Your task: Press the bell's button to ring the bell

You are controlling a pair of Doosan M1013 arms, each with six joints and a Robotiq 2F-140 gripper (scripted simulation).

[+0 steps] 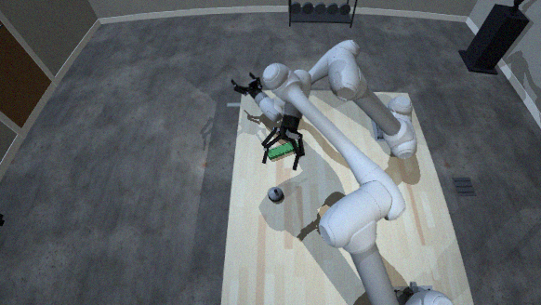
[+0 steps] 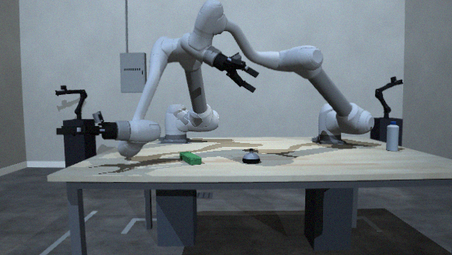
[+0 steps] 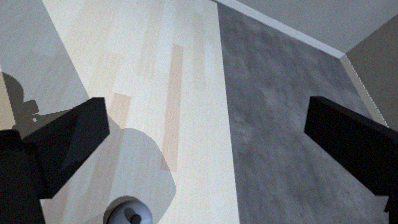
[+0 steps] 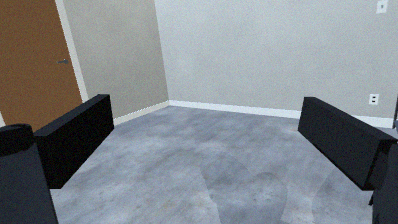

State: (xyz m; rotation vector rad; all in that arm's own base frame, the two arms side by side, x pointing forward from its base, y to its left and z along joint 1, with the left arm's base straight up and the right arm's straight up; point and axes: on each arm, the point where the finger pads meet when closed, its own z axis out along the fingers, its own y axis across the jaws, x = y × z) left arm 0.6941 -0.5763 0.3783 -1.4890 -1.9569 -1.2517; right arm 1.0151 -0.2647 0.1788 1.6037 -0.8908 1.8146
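The black button lies 20 mm ahead of my left hand, 10 mm to the right of it and 320 mm below it. Round my left hand: bell 20 mm ahead, 10 mm to the right, 340 mm below; then white bottle 340 mm behind, 820 mm to the left, 300 mm below.
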